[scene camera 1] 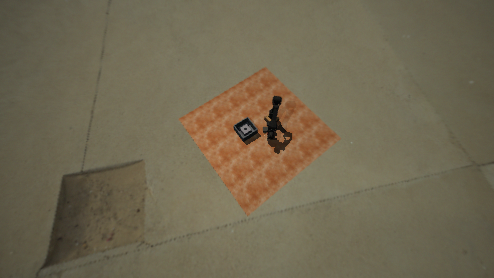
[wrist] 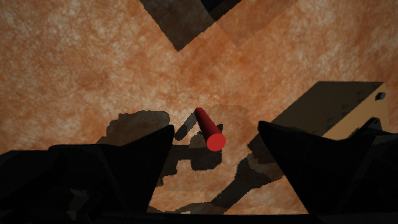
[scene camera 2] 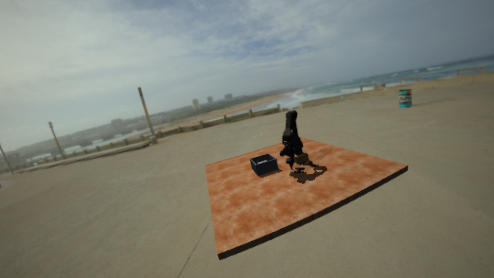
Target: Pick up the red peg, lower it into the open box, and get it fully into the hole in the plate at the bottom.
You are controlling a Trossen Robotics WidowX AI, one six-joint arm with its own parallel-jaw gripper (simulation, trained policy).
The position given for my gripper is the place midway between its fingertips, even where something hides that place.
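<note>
I can see my gripper (wrist: 215, 127) here, and with it I see a red peg (wrist: 215, 140).
</note>
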